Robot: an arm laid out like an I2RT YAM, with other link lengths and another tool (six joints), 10 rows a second.
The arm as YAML. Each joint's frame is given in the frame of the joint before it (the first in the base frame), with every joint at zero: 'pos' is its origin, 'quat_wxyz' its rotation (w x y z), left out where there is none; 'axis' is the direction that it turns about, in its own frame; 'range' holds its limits. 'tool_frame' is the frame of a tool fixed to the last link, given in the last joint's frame.
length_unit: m
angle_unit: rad
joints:
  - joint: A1
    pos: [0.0, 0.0, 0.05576]
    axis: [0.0, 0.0, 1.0]
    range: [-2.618, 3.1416]
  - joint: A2
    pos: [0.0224, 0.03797, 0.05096]
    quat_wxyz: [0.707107, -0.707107, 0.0, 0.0]
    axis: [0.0, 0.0, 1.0]
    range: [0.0, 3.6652]
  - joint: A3
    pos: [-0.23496, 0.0, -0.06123]
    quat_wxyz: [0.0, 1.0, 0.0, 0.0]
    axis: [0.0, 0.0, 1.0]
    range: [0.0, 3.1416]
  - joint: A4
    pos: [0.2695, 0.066, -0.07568]
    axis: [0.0, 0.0, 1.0]
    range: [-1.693, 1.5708]
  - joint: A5
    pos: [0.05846, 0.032, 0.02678]
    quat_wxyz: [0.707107, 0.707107, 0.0, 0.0]
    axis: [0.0, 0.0, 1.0]
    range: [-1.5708, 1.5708]
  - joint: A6
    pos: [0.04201, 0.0, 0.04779]
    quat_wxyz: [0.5, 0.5, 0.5, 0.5]
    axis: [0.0, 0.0, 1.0]
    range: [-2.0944, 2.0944]
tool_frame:
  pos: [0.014, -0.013, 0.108]
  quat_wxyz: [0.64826, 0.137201, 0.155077, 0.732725]
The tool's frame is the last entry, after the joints.
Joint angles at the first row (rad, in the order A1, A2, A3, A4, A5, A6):
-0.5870, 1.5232, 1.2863, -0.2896, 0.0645, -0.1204
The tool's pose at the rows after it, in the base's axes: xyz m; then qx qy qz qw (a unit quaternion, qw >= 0):
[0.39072, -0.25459, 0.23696, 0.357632, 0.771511, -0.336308, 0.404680]
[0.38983, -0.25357, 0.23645, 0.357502, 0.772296, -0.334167, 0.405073]
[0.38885, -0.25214, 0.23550, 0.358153, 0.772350, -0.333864, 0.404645]
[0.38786, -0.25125, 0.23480, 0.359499, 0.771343, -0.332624, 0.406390]
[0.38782, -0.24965, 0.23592, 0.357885, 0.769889, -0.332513, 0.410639]
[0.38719, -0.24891, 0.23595, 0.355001, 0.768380, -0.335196, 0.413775]
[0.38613, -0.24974, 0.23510, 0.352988, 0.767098, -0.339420, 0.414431]
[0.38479, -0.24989, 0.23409, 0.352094, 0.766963, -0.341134, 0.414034]
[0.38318, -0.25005, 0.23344, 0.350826, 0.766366, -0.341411, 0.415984]
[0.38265, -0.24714, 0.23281, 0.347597, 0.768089, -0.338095, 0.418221]
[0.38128, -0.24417, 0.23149, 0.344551, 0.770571, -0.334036, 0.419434]
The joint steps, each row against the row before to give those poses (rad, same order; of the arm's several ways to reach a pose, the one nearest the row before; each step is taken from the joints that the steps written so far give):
0.0009, -0.0049, -0.0054, 0.0012, -0.0023, 0.0008
-0.0007, -0.0055, -0.0064, 0.0000, -0.0049, 0.0014
0.0022, -0.0062, -0.0086, 0.0016, 0.0022, 0.0025
0.0001, -0.0072, -0.0115, 0.0078, -0.0012, 0.0037
0.0023, -0.0078, -0.0088, 0.0096, -0.0015, -0.0015
0.0008, -0.0074, -0.0120, 0.0123, 0.0012, -0.0073
-0.0019, -0.0034, -0.0092, 0.0095, 0.0036, -0.0085
-0.0018, -0.0044, -0.0080, 0.0036, 0.0007, -0.0041
-0.0041, -0.0077, -0.0119, 0.0085, -0.0053, -0.0045
0.0017, -0.0097, -0.0114, 0.0023, -0.0091, -0.0017
0.0000, -0.0119, -0.0138, 0.0000, -0.0112, -0.0015

